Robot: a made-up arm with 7 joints.
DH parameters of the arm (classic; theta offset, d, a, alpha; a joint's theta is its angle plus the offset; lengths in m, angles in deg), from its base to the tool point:
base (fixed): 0 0.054 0 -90
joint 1: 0 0.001 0.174 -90
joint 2: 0 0.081 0.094 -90
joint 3: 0 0.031 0.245 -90
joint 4: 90 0.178 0.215 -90
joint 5: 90 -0.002 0.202 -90
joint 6: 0 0.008 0.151 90
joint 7: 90 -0.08 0.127 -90
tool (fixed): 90 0.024 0 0
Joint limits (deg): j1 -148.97..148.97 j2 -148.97..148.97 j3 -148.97..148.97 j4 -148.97..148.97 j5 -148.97..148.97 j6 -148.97..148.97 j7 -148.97..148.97
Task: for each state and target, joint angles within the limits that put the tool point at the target. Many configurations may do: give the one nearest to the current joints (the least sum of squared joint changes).
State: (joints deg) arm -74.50 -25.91 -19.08 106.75 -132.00 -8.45 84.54
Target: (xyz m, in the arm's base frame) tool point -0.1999 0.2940 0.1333
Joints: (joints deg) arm -90.57 -44.47 -22.41 55.87 -118.26 -7.33 76.50
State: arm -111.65 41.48 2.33 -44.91 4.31 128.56 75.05
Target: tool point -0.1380 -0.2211 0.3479
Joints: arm -100.20 75.48 24.76 -8.86 27.89 148.97 58.29
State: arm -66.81 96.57 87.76 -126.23 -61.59 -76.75 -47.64
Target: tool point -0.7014 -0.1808 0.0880
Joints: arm -81.90 98.49 82.86 -127.15 -73.90 -66.81 -53.61
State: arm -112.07 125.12 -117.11 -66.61 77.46 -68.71 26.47
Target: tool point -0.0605 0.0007 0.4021
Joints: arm -143.96 122.77 -127.35 -91.39 28.91 -89.14 12.24
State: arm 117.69 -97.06 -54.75 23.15 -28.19 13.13 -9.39
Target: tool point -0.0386 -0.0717 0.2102
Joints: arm 124.64 -95.26 -66.57 52.46 -51.78 3.15 -10.29
